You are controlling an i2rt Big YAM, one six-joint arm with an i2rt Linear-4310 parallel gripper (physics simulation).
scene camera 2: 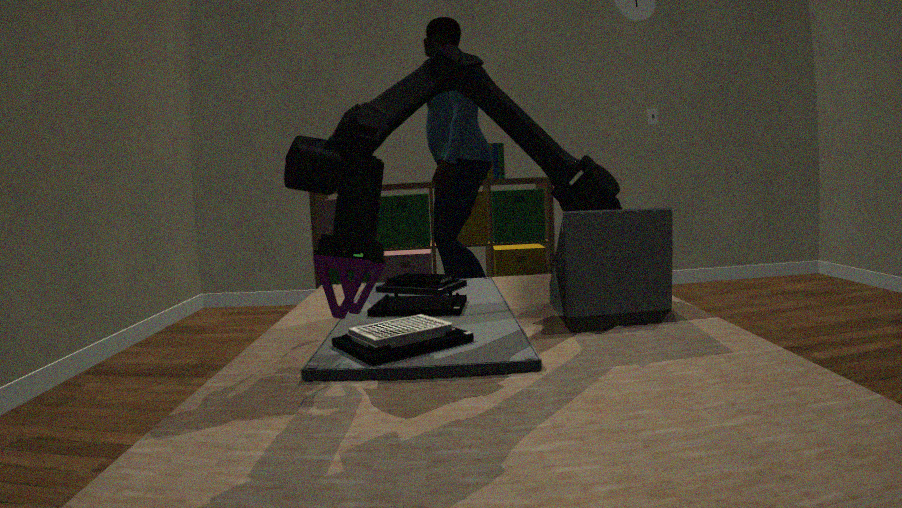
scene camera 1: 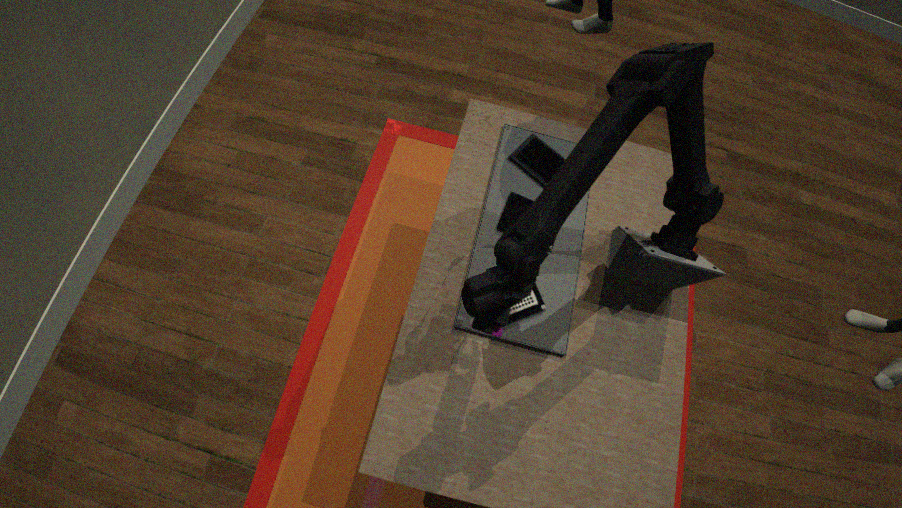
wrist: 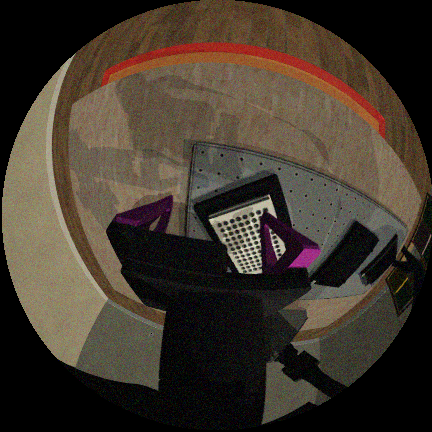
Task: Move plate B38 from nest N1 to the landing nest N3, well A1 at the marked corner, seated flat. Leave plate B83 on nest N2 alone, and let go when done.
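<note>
A white plate with rows of dark wells [scene camera 1: 525,305] [scene camera 2: 400,329] [wrist: 245,230] sits in a black nest [scene camera 2: 410,355] [wrist: 235,193] at the near end of the grey board. Its label and the marked corner cannot be read. A second black nest [scene camera 1: 512,211] [scene camera 2: 416,307] [wrist: 348,255] stands mid-board, and a third [scene camera 1: 536,157] [scene camera 2: 419,283] [wrist: 381,262] at the far end. Whether either carries a dark plate cannot be told. My gripper [scene camera 2: 341,314] [wrist: 218,207] is open and empty, with purple fingers above and to the side of the white plate. The arm partly hides it in scene camera 1.
The nests stand on a grey perforated board [scene camera 1: 549,334] [scene camera 2: 504,340] [wrist: 310,190] on a pale table [scene camera 1: 568,429] [scene camera 2: 631,429]. My grey base block [scene camera 1: 637,277] [scene camera 2: 615,265] stands beside the board. A person [scene camera 2: 455,126] stands in front of a shelf unit with coloured bins, behind the table.
</note>
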